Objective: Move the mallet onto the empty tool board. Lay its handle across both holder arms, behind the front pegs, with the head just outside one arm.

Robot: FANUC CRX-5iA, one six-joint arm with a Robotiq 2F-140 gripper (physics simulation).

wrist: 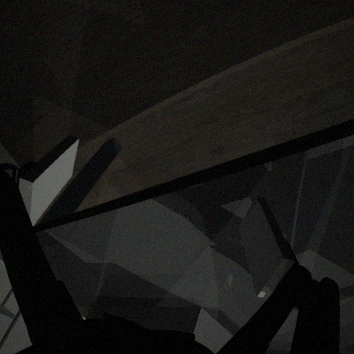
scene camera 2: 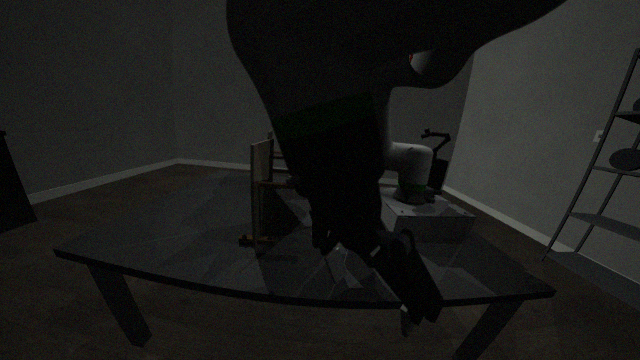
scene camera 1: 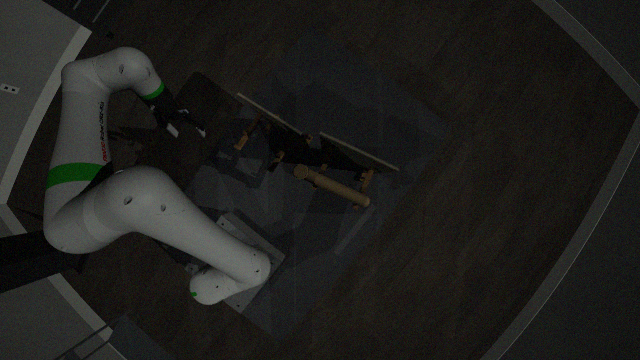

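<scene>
The mallet [scene camera 1: 335, 186] lies across the holder arms of the right-hand tool board [scene camera 1: 359, 151] in scene camera 1, its round head at the left end. The empty tool board [scene camera 1: 270, 114] [scene camera 2: 262, 161] stands upright to its left, with two holder arms reaching out from its face. My gripper [scene camera 1: 187, 131] [scene camera 2: 370, 295] [wrist: 162, 185] is open and empty. It hangs apart from the empty board, to its left in scene camera 1, near the table edge. The mallet does not show in the wrist view, and my arm hides much of the board area in scene camera 2.
The dark glossy table [scene camera 1: 320, 55] [scene camera 2: 200, 288] [wrist: 140, 240] carries both boards. Its edge crosses the wrist view between the fingers. The robot's pale base block [scene camera 1: 276, 254] [scene camera 2: 435, 228] stands on it. A shelf unit [scene camera 2: 610, 225] stands by the right wall. The views are dark.
</scene>
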